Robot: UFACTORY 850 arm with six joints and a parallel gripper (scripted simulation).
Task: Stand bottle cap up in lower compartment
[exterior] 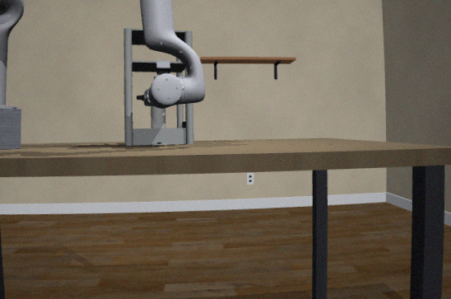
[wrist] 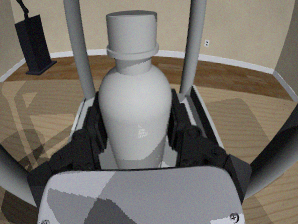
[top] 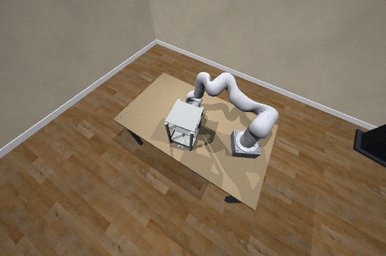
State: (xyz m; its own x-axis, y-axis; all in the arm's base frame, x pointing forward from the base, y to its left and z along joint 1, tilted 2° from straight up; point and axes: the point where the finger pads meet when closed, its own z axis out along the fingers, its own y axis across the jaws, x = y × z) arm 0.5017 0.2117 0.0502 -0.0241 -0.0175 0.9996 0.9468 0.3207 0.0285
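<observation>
Right now the white bottle is 10 mm above my hand. From my hand the other things lie so: shelving unit 50 mm to the left, 40 mm above, 20 mm behind.
</observation>
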